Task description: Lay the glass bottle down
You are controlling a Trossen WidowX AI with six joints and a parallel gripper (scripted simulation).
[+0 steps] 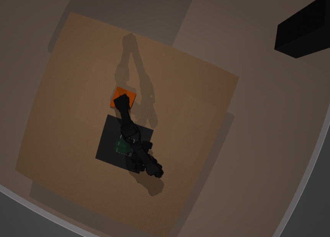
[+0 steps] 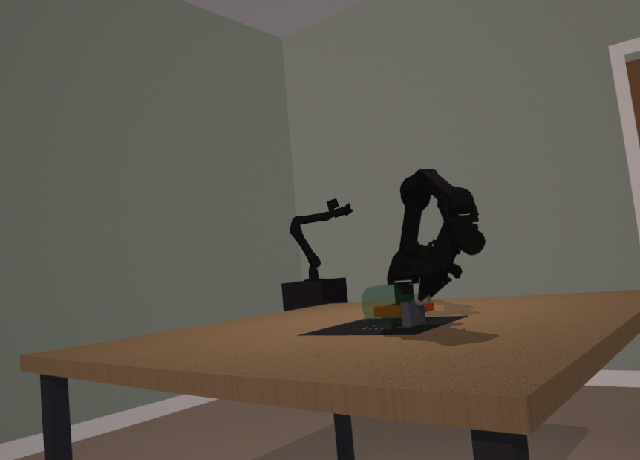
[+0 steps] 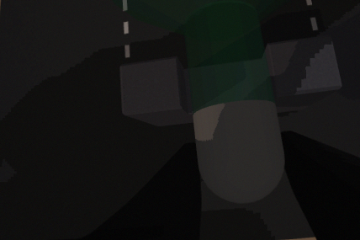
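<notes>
The green glass bottle lies 50 mm to the right of my gripper tip. Also, from my gripper tip: black mat (110 mm to the right, 60 mm below).
</notes>
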